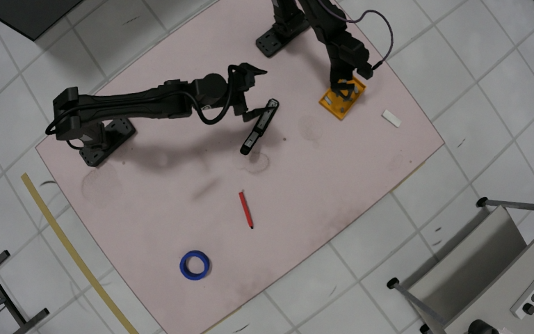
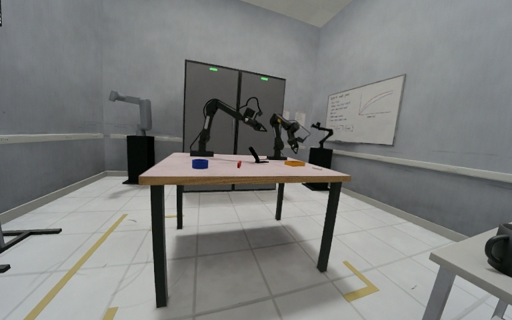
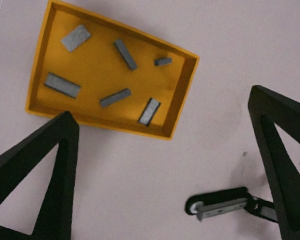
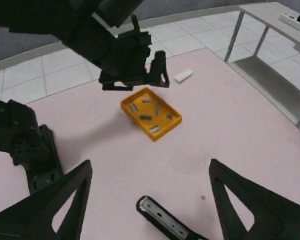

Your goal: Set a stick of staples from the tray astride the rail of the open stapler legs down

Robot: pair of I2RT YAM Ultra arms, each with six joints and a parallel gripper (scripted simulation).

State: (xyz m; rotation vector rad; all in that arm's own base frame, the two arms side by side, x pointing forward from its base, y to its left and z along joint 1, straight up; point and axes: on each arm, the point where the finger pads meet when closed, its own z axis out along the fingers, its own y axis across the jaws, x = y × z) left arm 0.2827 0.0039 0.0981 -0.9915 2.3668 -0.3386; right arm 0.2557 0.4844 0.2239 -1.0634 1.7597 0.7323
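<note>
My left gripper is now 1 cm short of the orange tray, 1 cm to the right of it and 10 cm above it. From my left hand the other things lie so: stapler lid (1 cm behind, 34 cm to the right, 4 cm below); black stapler (4 cm behind, 29 cm to the right, 7 cm below); white block (16 cm ahead, 11 cm to the left, 11 cm below).
</note>
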